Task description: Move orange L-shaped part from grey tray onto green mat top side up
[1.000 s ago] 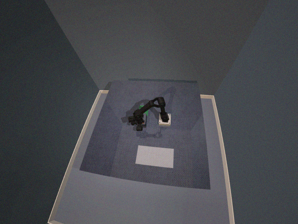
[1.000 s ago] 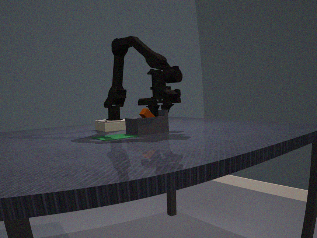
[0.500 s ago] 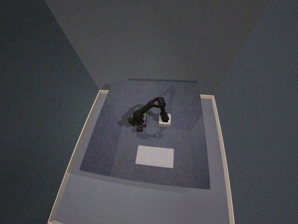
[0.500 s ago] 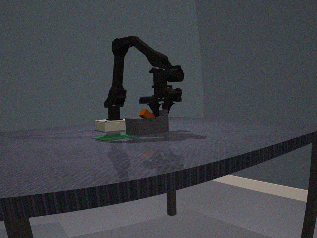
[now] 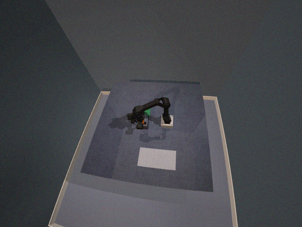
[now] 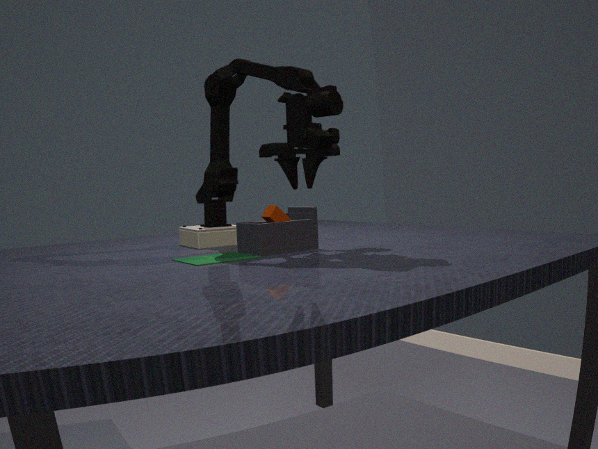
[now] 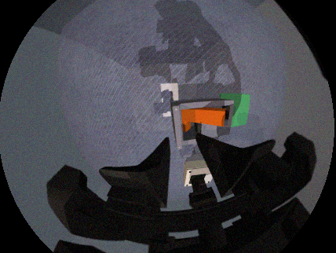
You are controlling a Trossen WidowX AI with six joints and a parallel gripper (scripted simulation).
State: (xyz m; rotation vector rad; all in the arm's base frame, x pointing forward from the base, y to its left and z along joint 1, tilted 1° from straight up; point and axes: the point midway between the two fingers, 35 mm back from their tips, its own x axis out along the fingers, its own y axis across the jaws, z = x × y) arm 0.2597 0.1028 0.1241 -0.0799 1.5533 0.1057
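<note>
Right now the orange L-shaped part is 5 cm to the right of my gripper tip and 9 cm below it. From my gripper tip the other things lie so: green mat 2 cm ahead, 22 cm to the right, 14 cm below.
</note>
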